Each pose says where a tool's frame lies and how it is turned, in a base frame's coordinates. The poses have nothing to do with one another.
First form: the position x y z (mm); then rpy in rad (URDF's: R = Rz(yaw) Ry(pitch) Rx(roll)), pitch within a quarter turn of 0, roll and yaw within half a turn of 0.
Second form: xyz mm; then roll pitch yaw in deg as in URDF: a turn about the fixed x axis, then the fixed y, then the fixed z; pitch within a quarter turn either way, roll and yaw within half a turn. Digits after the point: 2 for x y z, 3 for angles.
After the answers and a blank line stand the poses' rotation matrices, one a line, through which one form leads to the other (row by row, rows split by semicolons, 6 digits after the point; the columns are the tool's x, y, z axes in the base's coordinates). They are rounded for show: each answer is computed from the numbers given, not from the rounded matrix.
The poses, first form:
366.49 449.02 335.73 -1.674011 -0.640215 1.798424
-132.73 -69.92 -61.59 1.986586 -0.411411 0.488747
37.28 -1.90 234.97 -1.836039 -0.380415 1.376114
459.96 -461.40 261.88 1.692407 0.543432 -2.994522
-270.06 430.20 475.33 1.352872 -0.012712 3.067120
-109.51 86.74 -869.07 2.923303 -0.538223 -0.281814
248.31 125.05 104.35 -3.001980 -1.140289 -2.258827
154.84 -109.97 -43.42 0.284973 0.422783 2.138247
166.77 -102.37 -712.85 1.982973 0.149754 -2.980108
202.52 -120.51 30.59 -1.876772 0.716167 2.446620
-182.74 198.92 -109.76 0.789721 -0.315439 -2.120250
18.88 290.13 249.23 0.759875 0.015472 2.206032
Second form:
366.49 449.02 335.73 -95.914 -36.682 103.042
-132.73 -69.92 -61.59 113.823 -23.572 28.003
37.28 -1.90 234.97 -105.197 -21.796 78.846
459.96 -461.40 261.88 96.968 31.136 -171.573
-270.06 430.20 475.33 77.514 -0.728 175.733
-109.51 86.74 -869.07 167.493 -30.838 -16.147
248.31 125.05 104.35 -172.001 -65.334 -129.421
154.84 -109.97 -43.42 16.328 24.224 122.513
166.77 -102.37 -712.85 113.616 8.580 -170.748
202.52 -120.51 30.59 -107.531 41.033 140.181
-182.74 198.92 -109.76 45.248 -18.073 -121.481
18.88 290.13 249.23 43.538 0.886 126.396

-0.180978 -0.033715 -0.982909; 0.781280 0.602112 -0.164506; 0.597368 -0.797699 -0.082628
0.809249 -0.133355 0.572130; 0.430342 -0.528388 -0.731855; 0.399903 0.838465 -0.370209
0.179625 0.326510 -0.927969; 0.910970 0.300839 0.282186; 0.371306 -0.896040 -0.243403
-0.846699 -0.525494 -0.083409; -0.125430 0.044788 0.991091; -0.517077 0.849618 -0.103835
-0.997148 -0.003710 0.075385; 0.074398 -0.216528 0.973438; 0.012712 0.976269 0.216186
0.824751 -0.378131 0.420480; -0.238781 -0.906886 -0.347191; 0.512611 0.185943 -0.838245
-0.265013 -0.845287 -0.463959; -0.322388 0.531147 -0.783549; 0.908754 -0.058076 -0.413271
-0.490159 -0.871262 0.025435; 0.769024 -0.418537 0.483145; -0.410300 0.256378 0.875171
-0.975943 -0.199332 -0.088328; -0.158984 0.373414 0.913940; -0.149195 0.905996 -0.396121
-0.579377 0.673710 -0.458734; 0.483045 -0.169511 -0.859031; -0.656498 -0.719292 -0.227221
-0.496455 0.715468 -0.491566; -0.810733 -0.179780 0.557128; 0.310234 0.675118 0.669306
-0.593296 -0.589837 0.547807; 0.804836 -0.421567 0.417757; -0.015471 0.688748 0.724835

